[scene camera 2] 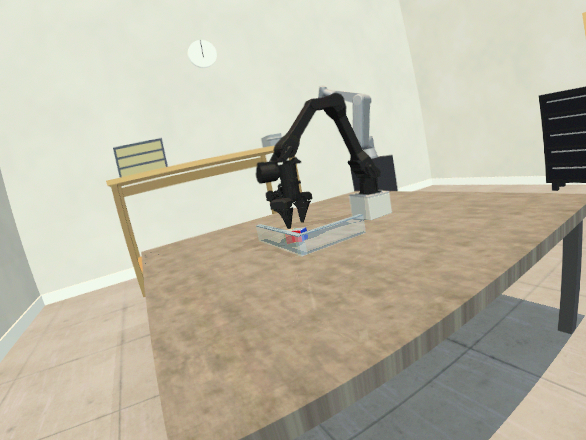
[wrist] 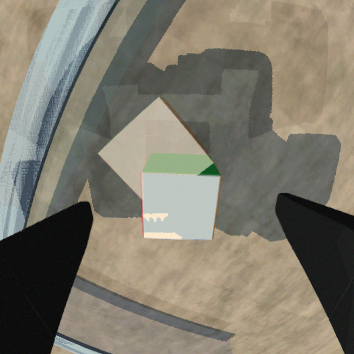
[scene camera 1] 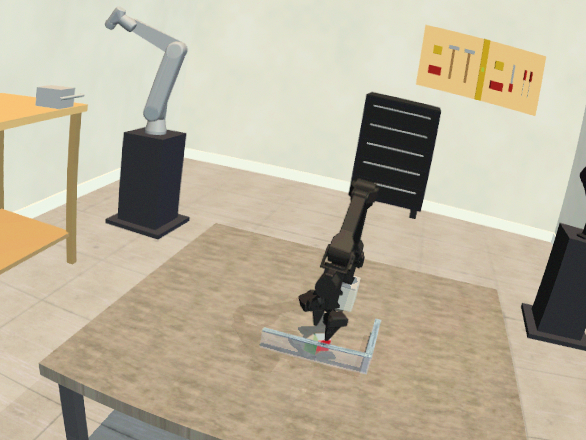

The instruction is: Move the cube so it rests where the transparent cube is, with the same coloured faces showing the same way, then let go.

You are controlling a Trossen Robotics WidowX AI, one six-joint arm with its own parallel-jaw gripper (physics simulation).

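Seen in the pictures: gripper, fingertip midpoint: [scene camera 2: 296, 225] [wrist: 185, 206] [scene camera 1: 320, 332]; arm's base, link origin: [scene camera 2: 369, 192] [scene camera 1: 344, 278].
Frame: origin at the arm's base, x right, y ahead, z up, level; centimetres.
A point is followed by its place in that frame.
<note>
The cube [wrist: 180, 206] @[x -1.7, y 33.3, z -5.0 cm] has a white-grey face up in the wrist view, with a green side at its upper edge and a thin red edge at left. It shows red [scene camera 1: 324, 346] @[x -4.2, y 41.7, z -3.0 cm] behind the clear wall in scene camera 1, and blue and red [scene camera 2: 303, 233] in scene camera 2. The transparent cube [wrist: 140, 142] @[x 0.0, y 36.8, z -5.0 cm] shows a pale beige top, turned like a diamond. The cube partly covers it in the wrist view. My gripper [scene camera 1: 322, 331] @[x -1.1, y 33.5, z -3.8 cm] [scene camera 2: 296, 224] @[x -1.1, y 33.5, z -3.8 cm] [wrist: 185, 206] @[x -1.1, y 33.5, z -3.8 cm] is open and empty, pointing down above the cube, with one finger at either side in the wrist view.
A low clear L-shaped wall [scene camera 1: 290, 335] @[x 6.1, y 41.0, z -2.9 cm] [scene camera 2: 334, 233] @[x -17.4, y 29.1, z -5.7 cm] [wrist: 57, 75] @[x 1.0, y 40.7, z -3.0 cm] stands on the wooden table [scene camera 1: 200, 310] @[x 37.7, y 33.3, z -8.9 cm] [scene camera 2: 300, 320] @[x -49.9, y 57.8, z -9.0 cm] around two sides of the cubes. The white arm base [scene camera 1: 350, 295] @[x -4.1, y 5.7, z -2.8 cm] [scene camera 2: 371, 205] @[x -5.4, y 4.4, z -3.7 cm] stands behind.
</note>
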